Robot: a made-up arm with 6 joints.
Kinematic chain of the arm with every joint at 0, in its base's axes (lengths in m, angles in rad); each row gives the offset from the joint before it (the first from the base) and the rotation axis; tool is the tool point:
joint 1: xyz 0 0 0.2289 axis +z
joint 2: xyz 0 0.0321 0 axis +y
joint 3: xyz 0 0 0.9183 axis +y
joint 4: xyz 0 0 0.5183 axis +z
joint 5: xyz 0 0 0 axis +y
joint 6: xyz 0 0 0.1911 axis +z
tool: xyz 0 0 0
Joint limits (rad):
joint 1: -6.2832..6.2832
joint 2: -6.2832..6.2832
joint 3: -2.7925..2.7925
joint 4: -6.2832..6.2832
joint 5: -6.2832..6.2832
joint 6: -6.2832..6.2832
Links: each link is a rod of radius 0.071 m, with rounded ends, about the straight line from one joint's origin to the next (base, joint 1, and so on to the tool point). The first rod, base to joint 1, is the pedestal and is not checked.
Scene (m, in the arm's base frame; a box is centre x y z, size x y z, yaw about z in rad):
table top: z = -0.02
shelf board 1: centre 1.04 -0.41 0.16 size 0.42 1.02 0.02 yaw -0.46
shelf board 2: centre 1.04 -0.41 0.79 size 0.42 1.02 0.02 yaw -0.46
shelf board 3: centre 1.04 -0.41 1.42 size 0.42 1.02 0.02 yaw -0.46
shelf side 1: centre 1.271 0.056 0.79 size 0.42 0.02 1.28 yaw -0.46
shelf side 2: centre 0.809 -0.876 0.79 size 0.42 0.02 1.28 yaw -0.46
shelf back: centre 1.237 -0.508 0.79 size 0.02 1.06 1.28 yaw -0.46
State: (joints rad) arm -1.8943 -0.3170 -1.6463 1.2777 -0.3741 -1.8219
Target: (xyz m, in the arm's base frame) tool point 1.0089 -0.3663 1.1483
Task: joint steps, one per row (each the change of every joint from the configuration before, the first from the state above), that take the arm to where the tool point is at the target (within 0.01 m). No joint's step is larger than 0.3 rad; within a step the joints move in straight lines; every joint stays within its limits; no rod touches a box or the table.
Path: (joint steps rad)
1: -0.2252 0.0686 0.0868 -0.0410 -0.0419 0.0334
2: -0.2252 0.0687 0.0868 -0.0410 -0.0418 0.0335
3: -0.2252 0.0686 0.0867 -0.0410 -0.0419 0.0334
4: -0.2252 0.0686 0.0868 -0.0411 -0.0419 0.0335
5: -0.2241 -0.1233 0.0849 0.0558 0.1661 -0.0446
6: -0.2241 -0.1234 0.0849 0.0557 0.1661 -0.0446
7: -0.2240 -0.1233 0.0848 0.0558 0.1661 -0.0446

